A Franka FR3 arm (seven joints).
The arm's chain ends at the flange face. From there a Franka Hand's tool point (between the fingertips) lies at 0.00 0.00 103.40 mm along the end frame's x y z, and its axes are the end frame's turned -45 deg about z.
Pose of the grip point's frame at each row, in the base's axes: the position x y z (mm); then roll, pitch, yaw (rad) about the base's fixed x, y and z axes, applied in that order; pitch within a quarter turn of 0, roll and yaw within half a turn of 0:
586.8, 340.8, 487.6, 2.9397, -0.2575, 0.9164
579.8, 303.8, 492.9, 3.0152, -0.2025, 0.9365
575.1, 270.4, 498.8, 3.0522, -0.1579, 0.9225
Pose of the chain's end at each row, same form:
554.6, 333.0, 585.6, -3.0963, -0.3228, 0.0974
557.1, 294.9, 593.4, -3.0852, -0.2316, 0.1317
558.0, 263.1, 600.5, -3.0920, -0.1744, 0.1257

